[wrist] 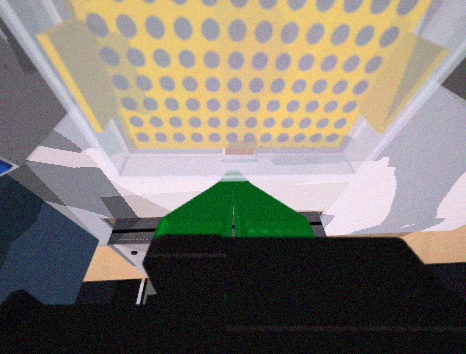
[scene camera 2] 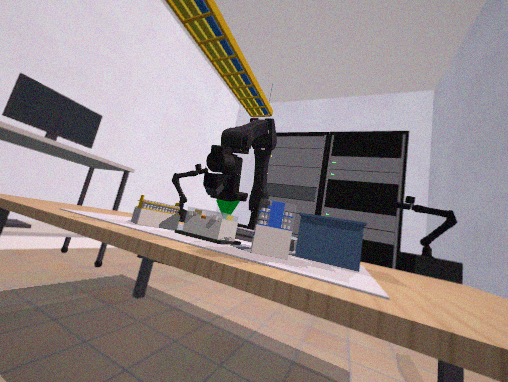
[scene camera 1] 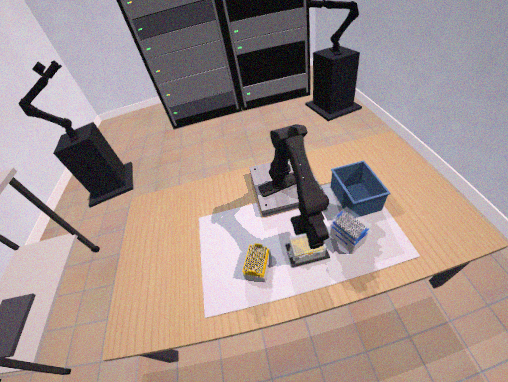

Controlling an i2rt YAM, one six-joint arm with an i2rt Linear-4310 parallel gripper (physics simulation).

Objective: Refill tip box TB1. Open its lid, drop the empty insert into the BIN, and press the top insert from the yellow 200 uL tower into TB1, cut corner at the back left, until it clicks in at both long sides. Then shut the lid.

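Observation:
Tip box TB1 stands on the mat. Its clear lid looks down, and the yellow insert with empty holes shows through it. My gripper is shut with its green fingertips together and nothing between them. The tips are at the lid's edge on the robot's side, near the orange catch, and look faintly veiled by the clear rim. Contact cannot be told. The arm hides the fingers in scene camera 1. The yellow 200 uL tower stands left of TB1. The BIN is at the back right.
A blue-and-white tip tower stands right of TB1, between it and the BIN. The arm's grey base plate is behind TB1. The white mat lies on the wooden table.

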